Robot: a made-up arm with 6 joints.
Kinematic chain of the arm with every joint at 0, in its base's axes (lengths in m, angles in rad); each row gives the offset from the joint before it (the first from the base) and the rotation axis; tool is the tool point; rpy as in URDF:
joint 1: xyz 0 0 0.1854 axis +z
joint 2: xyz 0 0 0 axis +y
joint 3: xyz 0.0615 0 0.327 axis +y
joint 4: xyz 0.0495 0 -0.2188 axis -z
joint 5: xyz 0 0 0 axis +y
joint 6: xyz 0.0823 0 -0.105 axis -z
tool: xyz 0 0 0 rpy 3.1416 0 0
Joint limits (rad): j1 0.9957..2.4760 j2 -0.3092..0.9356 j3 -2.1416..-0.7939 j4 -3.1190..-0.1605 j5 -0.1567..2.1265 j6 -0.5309..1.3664
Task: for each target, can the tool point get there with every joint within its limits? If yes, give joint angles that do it. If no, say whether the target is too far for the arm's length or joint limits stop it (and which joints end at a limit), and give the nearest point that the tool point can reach.
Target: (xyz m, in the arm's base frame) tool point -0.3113 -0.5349 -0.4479
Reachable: no: too far | nearest point -0.2580 0.0926 0.0228 | short by 0.786 m
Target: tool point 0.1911 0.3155 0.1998
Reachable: yes | joints 1.2566 0.5510 -1.2401 -0.7392 1.8804 -0.2029
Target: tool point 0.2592 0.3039 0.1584
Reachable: yes | joints 1.1345 0.6105 -1.0227 -1.3963 1.6104 -0.3158
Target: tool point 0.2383 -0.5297 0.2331
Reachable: no: joint limits stop it (at a limit: joint 1, joint 2, joint 3, joint 5) | nearest point 0.1657 0.0718 0.3768 | short by 0.623 m
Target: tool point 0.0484 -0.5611 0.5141
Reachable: no: joint limits stop it (at a limit: joint 1, joint 2, joint 3, joint 5) | nearest point 0.0933 -0.0508 0.7778 | short by 0.576 m
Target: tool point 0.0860 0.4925 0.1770
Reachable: yes | joints 1.2757 0.6418 -1.2392 -1.1555 0.1421 0.6422
